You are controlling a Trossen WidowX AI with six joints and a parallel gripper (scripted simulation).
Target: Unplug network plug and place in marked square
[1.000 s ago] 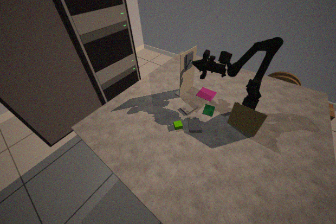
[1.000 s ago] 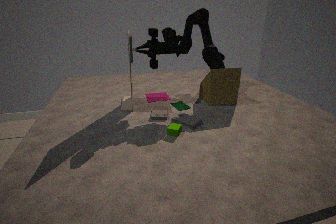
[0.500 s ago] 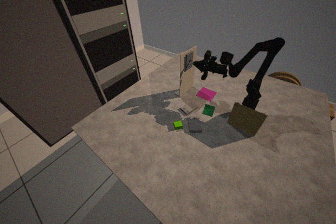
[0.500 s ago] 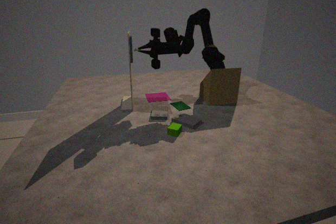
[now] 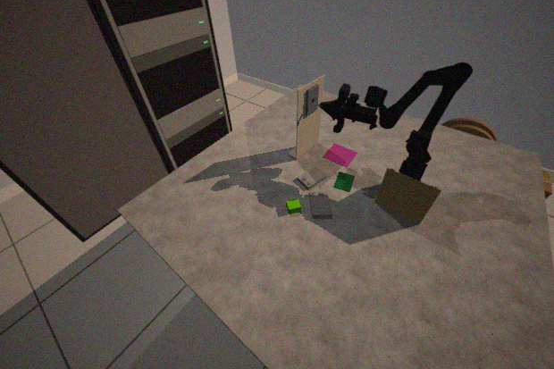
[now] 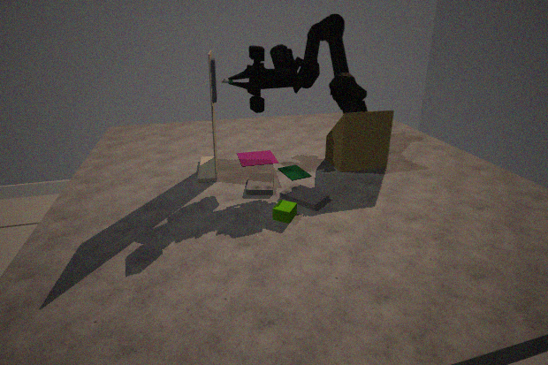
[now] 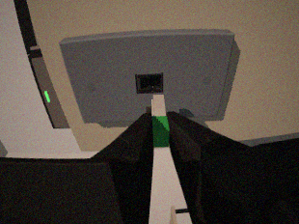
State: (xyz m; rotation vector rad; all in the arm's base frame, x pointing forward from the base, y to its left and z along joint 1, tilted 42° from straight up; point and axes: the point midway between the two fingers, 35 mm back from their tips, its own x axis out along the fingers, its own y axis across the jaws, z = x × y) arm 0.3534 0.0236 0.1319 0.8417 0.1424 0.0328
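Right now the magenta square is 100 mm behind my gripper tip, 70 mm to the right of it and 270 mm below it. From my gripper tip the other things lie so: beige panel (50 mm ahead, 10 mm to the right, 110 mm below); then network plug (10 mm ahead).
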